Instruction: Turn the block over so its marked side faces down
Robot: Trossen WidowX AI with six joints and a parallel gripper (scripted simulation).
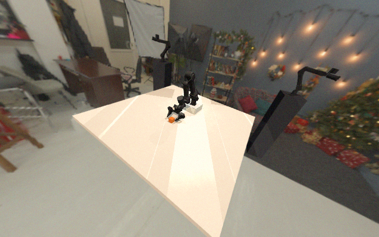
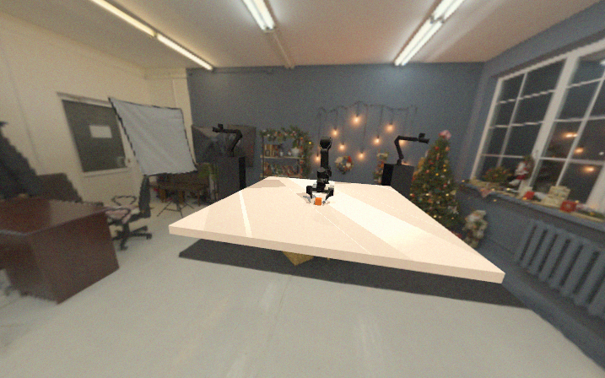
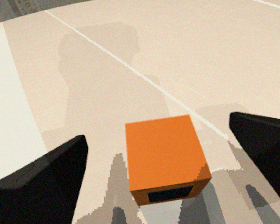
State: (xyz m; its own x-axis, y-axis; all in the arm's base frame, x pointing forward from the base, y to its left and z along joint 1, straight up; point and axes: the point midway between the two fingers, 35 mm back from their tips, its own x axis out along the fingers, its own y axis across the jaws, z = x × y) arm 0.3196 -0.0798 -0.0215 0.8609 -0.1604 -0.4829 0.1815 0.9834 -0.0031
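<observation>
My gripper tip is 2 cm past the orange block and 2 cm above it.
</observation>
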